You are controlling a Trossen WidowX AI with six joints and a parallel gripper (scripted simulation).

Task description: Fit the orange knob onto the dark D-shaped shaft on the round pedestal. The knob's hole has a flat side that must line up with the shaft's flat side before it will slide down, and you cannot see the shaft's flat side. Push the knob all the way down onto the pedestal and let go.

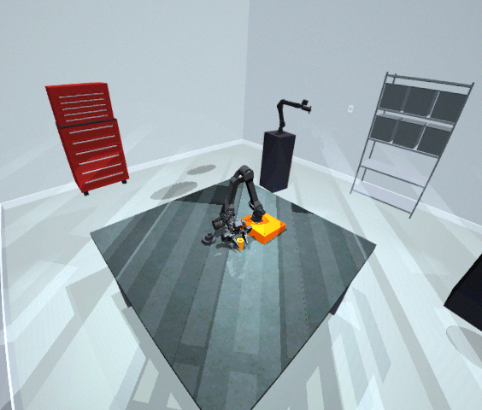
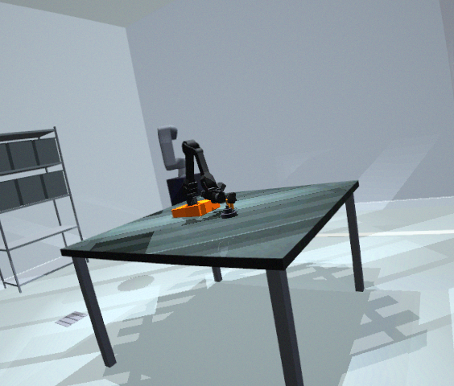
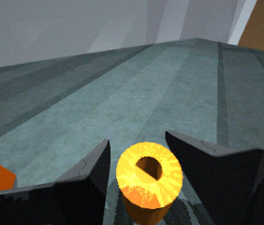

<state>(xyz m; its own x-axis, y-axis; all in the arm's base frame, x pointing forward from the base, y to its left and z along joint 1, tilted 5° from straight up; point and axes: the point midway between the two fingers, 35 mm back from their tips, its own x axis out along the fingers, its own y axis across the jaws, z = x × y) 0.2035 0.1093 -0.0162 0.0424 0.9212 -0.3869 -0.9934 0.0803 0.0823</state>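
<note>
My gripper tip is now 3 cm to the left of the orange knob and 2 cm above it. Round my gripper tip: round pedestal 19 cm to the right, 12 cm ahead, 1 cm below.
</note>
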